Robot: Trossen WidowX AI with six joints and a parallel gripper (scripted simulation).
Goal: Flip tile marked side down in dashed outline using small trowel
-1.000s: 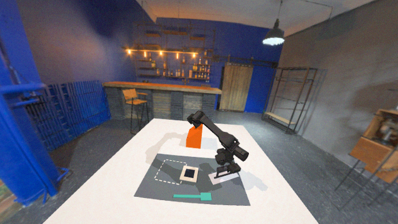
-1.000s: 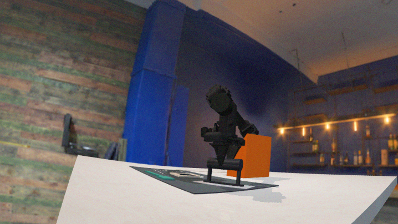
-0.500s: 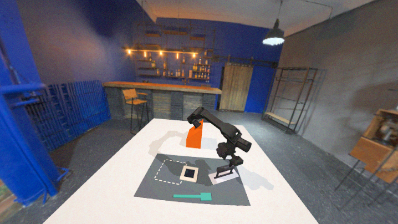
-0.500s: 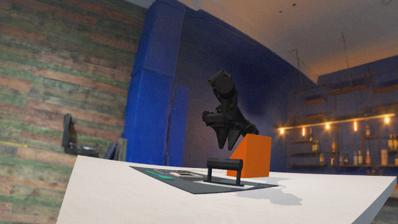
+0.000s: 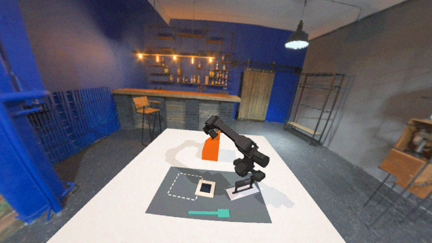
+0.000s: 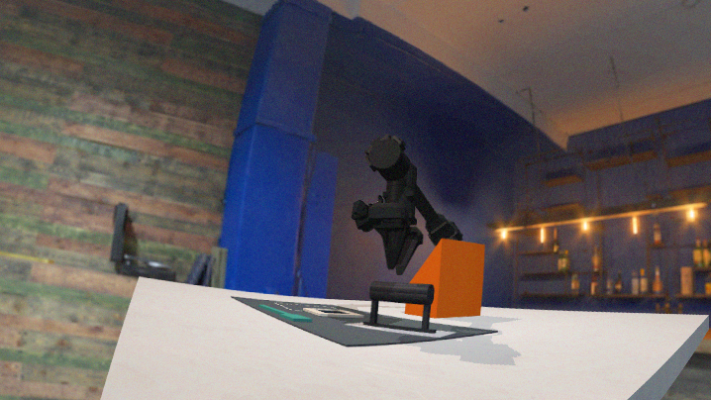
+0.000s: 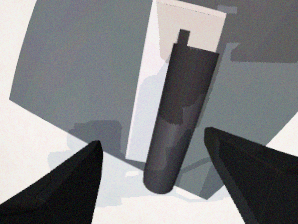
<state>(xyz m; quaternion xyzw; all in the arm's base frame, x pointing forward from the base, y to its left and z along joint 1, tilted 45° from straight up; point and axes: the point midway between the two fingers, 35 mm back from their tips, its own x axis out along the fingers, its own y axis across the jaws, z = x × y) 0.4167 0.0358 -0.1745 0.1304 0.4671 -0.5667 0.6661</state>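
My gripper tip is 7 cm above the trowel, 2 cm to the left of it and 1 cm past it. The rest, counted from my gripper tip: dark grey mat (20 cm to the right, 13 cm below, 3 cm behind); tile (23 cm to the right, 10 cm below, 4 cm behind); teal spatula-shaped tool (20 cm to the right, 11 cm ahead, 10 cm below).
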